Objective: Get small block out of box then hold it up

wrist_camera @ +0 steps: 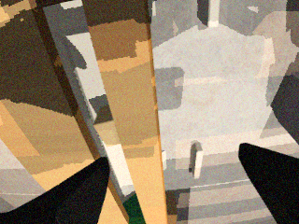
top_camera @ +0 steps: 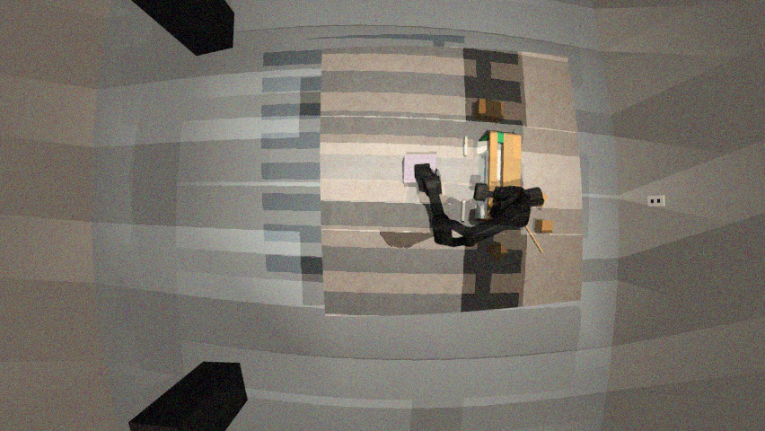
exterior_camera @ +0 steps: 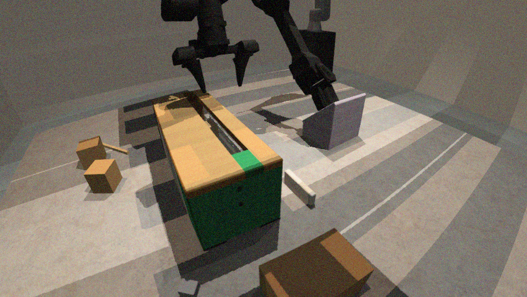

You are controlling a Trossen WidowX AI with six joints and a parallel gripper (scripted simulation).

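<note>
Now: the tan block 7 cm below my gripper tip, 6 cm ahead of it and 2 cm to the left of it. The rest, counted from my gripper tip: box 10 cm below, 5 cm to the left, 5 cm ahead; then thin stick 27 cm ahead, 24 cm to the right, 16 cm below.
</note>
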